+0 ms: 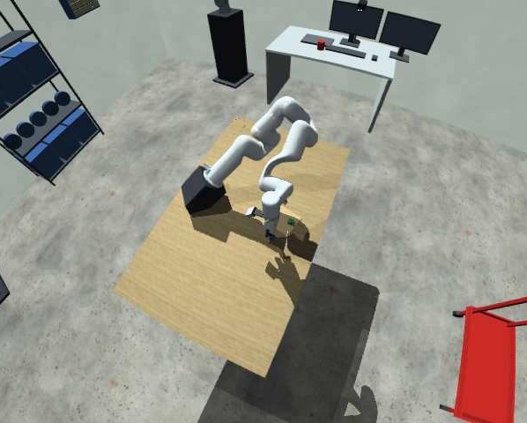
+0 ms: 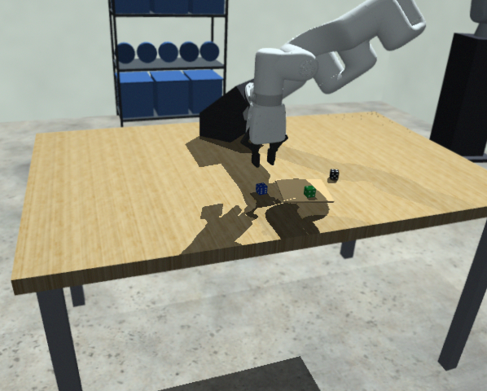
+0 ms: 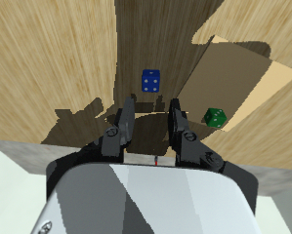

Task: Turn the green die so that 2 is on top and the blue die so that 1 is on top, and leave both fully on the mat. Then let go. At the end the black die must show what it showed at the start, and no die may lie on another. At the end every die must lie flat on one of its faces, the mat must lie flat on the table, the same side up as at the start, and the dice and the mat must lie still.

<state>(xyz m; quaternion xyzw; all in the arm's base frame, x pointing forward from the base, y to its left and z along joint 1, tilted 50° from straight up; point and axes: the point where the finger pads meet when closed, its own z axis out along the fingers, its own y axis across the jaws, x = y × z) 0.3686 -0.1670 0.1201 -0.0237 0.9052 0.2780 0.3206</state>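
My gripper is now 90 mm above the blue die and 10 mm short of it. The rest, counted from my hand: black die: 240 mm to the left, 90 mm below, 80 mm behind; then tan mat: 120 mm to the left, 100 mm below; then green die: 130 mm to the left, 90 mm below, 40 mm ahead.
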